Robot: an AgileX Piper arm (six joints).
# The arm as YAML. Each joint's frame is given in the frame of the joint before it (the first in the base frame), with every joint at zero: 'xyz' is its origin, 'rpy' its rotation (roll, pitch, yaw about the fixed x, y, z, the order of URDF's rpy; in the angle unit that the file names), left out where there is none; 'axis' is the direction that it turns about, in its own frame. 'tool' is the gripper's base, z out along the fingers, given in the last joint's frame.
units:
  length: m
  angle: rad
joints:
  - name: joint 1
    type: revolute
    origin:
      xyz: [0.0, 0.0, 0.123]
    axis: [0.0, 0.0, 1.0]
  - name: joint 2
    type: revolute
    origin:
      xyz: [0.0, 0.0, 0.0]
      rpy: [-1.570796, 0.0, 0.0]
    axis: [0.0, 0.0, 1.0]
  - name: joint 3
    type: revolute
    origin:
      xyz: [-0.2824, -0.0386, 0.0]
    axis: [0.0, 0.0, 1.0]
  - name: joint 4
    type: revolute
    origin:
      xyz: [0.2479, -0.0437, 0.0]
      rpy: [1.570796, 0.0, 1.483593]
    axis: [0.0, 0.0, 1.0]
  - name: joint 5
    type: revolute
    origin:
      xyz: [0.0, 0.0, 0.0]
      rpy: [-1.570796, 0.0, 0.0]
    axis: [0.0, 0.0, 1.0]
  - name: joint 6
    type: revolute
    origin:
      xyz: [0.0, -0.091, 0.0]
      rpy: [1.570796, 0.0, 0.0]
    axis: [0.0, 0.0, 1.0]
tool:
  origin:
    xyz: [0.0, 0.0, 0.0]
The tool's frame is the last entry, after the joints.
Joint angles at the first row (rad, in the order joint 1, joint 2, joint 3, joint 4, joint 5, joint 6):
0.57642, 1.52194, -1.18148, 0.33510, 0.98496, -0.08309
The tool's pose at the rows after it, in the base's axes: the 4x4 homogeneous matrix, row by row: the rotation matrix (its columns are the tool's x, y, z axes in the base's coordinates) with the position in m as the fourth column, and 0 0 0 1 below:
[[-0.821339 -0.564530 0.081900 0.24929], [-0.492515 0.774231 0.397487 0.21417], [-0.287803 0.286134 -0.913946 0.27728], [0 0 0 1]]
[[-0.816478 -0.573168 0.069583 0.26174], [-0.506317 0.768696 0.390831 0.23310], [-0.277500 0.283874 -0.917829 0.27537], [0 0 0 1]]
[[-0.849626 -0.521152 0.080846 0.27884], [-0.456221 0.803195 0.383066 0.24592], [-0.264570 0.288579 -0.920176 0.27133], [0 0 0 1]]
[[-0.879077 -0.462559 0.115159 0.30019], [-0.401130 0.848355 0.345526 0.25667], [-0.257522 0.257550 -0.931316 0.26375], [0 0 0 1]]
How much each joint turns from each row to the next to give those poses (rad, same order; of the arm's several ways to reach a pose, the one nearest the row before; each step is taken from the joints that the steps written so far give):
0.05808, 0.09725, -0.09255, -0.01040, 0.03341, 0.00213
0.02381, 0.07929, -0.09322, -0.01022, 0.02051, 0.02035
0.00252, 0.07570, -0.08606, -0.01746, 0.00383, 0.07509
-0.00001, 0.08594, -0.09623, -0.06119, 0.00245, 0.09509

